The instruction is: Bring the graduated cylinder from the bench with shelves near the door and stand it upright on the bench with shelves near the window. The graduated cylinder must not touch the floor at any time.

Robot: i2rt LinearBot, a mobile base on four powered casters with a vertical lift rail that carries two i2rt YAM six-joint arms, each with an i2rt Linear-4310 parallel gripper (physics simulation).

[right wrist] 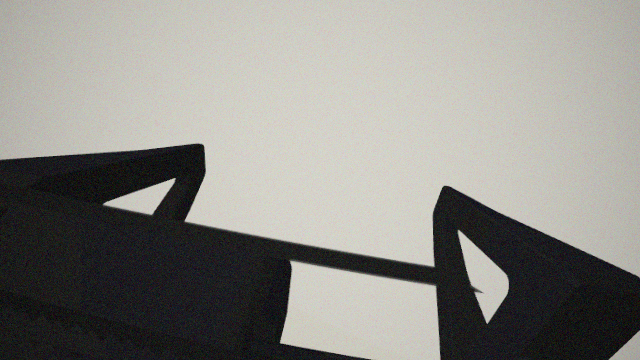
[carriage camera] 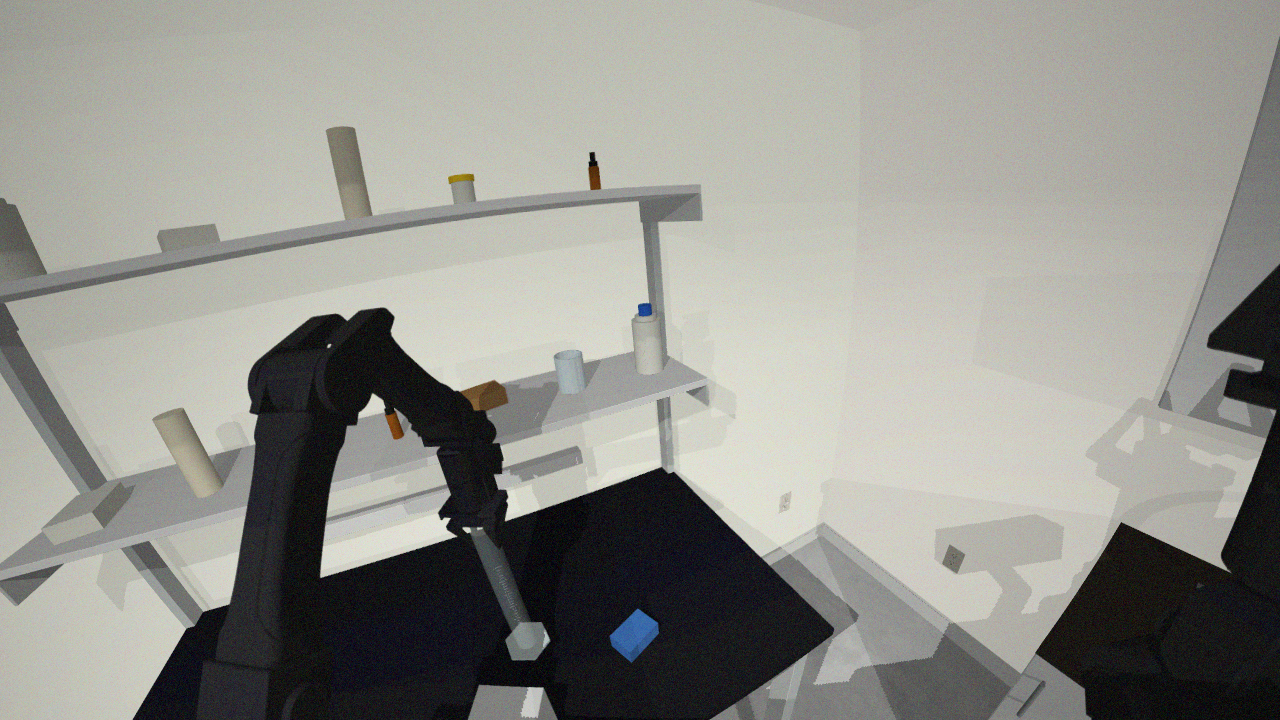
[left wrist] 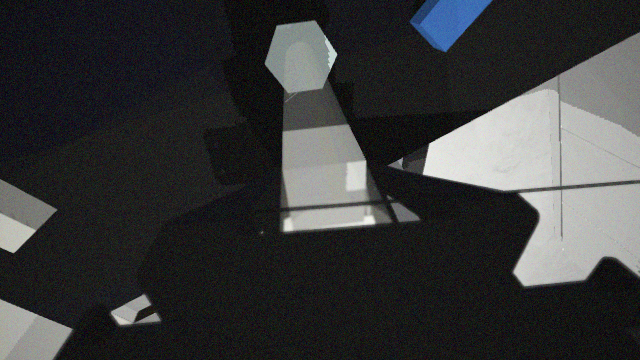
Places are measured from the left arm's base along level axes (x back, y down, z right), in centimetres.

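Where they show: left gripper, fingertip midpoint: (carriage camera: pixel 489 546) (left wrist: pixel 324 176); right gripper, fingertip midpoint: (right wrist: pixel 319 178).
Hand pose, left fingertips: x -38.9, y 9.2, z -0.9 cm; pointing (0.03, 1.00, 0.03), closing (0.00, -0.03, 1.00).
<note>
Each offset is from my left fingertips to the top centre of the thing. "spot": to the spot under its first point. Level surfaces: height alone.
The clear graduated cylinder {dx +0.0, dy -4.7, dz +0.1 cm} (carriage camera: pixel 503 582) (left wrist: pixel 320 145) has a pale hexagonal base and is close to upright, leaning in the carriage picture. My left gripper (carriage camera: pixel 477 528) (left wrist: pixel 324 176) is shut on its upper part. Its base is over the black top of the bench with shelves {dy +34.9 cm} (carriage camera: pixel 716 555) and seems slightly above it; the gap is hard to tell. The cylinder's top end is hidden by the gripper. My right gripper (right wrist: pixel 319 178) is open and empty, facing a pale wall. Which of the two benches this is, I cannot tell from the frames.
A blue block {dx -4.8, dy +30.9, dz +22.5 cm} (carriage camera: pixel 634 635) (left wrist: pixel 452 22) lies right of the cylinder. The lower shelf {dy -10.8 cm} (carriage camera: pixel 608 376) behind holds a light-blue beaker {spot: dx -38.9, dy -16.7, dz +9.5 cm} (carriage camera: pixel 570 371), a blue-capped bottle {spot: dx -48.1, dy -19.1, dz +28.1 cm} (carriage camera: pixel 648 344) and a brown block {spot: dx -32.4, dy -14.7, dz -9.7 cm} (carriage camera: pixel 487 394). The upper shelf (carriage camera: pixel 537 204) overhangs the bench. A dark surface {dy +35.3 cm} (carriage camera: pixel 1127 582) is at right.
</note>
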